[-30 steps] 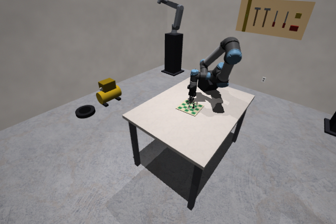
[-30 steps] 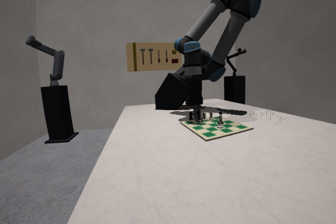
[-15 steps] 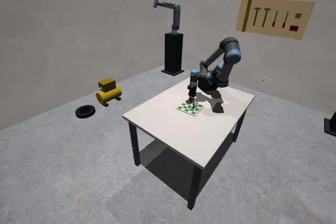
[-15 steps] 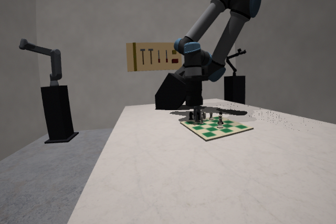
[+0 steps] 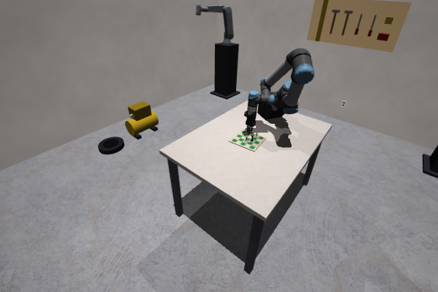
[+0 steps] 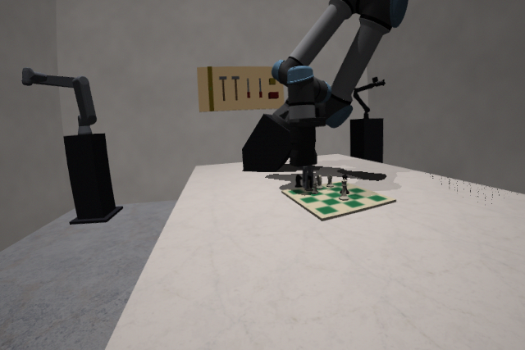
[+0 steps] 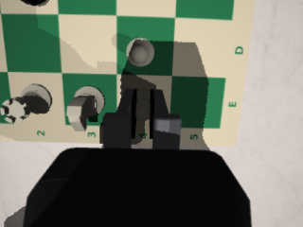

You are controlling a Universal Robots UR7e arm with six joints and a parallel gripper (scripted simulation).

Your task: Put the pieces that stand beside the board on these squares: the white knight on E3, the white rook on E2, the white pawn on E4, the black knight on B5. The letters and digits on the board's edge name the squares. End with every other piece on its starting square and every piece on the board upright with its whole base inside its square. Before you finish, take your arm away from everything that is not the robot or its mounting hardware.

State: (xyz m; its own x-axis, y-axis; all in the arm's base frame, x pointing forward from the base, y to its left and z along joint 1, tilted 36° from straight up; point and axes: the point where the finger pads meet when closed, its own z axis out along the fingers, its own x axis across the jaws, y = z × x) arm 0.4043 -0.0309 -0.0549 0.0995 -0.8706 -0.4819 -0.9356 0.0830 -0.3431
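Now: the cream chessboard 70 mm ahead of my hand, 50 mm to the left of it and 30 mm below it.
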